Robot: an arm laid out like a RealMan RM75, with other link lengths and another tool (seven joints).
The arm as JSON. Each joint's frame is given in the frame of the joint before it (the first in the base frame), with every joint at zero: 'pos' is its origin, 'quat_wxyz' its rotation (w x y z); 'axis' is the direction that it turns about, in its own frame. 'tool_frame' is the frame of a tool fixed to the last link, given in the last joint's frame.
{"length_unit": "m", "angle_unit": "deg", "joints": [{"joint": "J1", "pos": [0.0, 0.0, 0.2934], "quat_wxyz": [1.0, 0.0, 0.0, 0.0], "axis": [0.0, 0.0, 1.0]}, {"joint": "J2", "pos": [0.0, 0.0, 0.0], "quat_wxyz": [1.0, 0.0, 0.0, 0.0], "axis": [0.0, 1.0, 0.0]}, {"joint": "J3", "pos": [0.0, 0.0, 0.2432], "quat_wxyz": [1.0, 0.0, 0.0, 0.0], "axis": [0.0, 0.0, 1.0]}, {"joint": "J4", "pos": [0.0, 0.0, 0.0], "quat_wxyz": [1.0, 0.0, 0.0, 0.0], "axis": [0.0, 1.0, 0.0]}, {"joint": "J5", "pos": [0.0, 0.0, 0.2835], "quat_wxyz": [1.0, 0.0, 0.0, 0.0], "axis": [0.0, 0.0, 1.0]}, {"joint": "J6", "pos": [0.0, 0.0, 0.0], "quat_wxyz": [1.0, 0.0, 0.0, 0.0], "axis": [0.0, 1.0, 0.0]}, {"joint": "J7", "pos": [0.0, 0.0, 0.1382], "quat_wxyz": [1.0, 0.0, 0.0, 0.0], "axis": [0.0, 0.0, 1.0]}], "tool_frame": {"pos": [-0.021, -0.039, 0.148], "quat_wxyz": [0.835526, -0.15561, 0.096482, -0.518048]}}
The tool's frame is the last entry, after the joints.
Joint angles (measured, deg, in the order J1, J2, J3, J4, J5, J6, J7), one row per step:
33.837, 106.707, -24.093, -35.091, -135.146, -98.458, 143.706
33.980, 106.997, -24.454, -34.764, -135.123, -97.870, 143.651
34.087, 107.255, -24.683, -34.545, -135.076, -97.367, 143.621
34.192, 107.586, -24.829, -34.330, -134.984, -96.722, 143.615
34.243, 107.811, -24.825, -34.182, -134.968, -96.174, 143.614
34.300, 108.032, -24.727, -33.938, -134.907, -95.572, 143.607
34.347, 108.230, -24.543, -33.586, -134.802, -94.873, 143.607
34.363, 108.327, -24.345, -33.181, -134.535, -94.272, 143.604
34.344, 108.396, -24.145, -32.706, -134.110, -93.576, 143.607
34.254, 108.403, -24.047, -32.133, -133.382, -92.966, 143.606
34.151, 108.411, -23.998, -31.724, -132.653, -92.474, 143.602
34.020, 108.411, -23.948, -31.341, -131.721, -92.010, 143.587
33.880, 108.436, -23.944, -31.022, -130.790, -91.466, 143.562
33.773, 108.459, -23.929, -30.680, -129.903, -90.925, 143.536
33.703, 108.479, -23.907, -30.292, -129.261, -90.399, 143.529
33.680, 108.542, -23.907, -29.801, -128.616, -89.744, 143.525
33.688, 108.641, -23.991, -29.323, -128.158, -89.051, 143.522
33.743, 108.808, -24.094, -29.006, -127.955, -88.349, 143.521
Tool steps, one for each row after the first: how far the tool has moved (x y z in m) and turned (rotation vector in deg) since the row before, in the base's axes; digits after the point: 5 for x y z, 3 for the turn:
-0.00039, 0.00068, -0.00470, -0.177, -0.054, -0.025
-0.00037, 0.00084, -0.00354, -0.043, -0.015, -0.045
-0.00037, 0.00141, -0.00375, 0.115, 0.046, -0.130
0.00042, 0.00125, -0.00220, 0.209, -0.007, -0.193
0.00036, 0.00147, -0.00229, 0.295, 0.104, -0.259
0.00065, 0.00171, -0.00223, 0.405, 0.183, -0.373
0.00036, 0.00175, -0.00140, 0.471, 0.313, -0.362
0.00048, 0.00215, -0.00112, 0.615, 0.400, -0.440
-0.00009, 0.00193, -0.00096, 0.646, 0.625, -0.431
-0.00031, 0.00190, -0.00031, 0.625, 0.553, -0.329
-0.00083, 0.00234, 0.00029, 0.766, 0.685, -0.300
-0.00049, 0.00259, 0.00046, 0.814, 0.586, -0.308
-0.00055, 0.00258, 0.00036, 0.778, 0.575, -0.306
0.00003, 0.00187, -0.00031, 0.574, 0.450, -0.352
-0.00005, 0.00206, -0.00117, 0.557, 0.474, -0.411
0.00038, 0.00157, -0.00203, 0.372, 0.297, -0.407
0.00067, 0.00142, -0.00236, 0.243, 0.047, -0.342

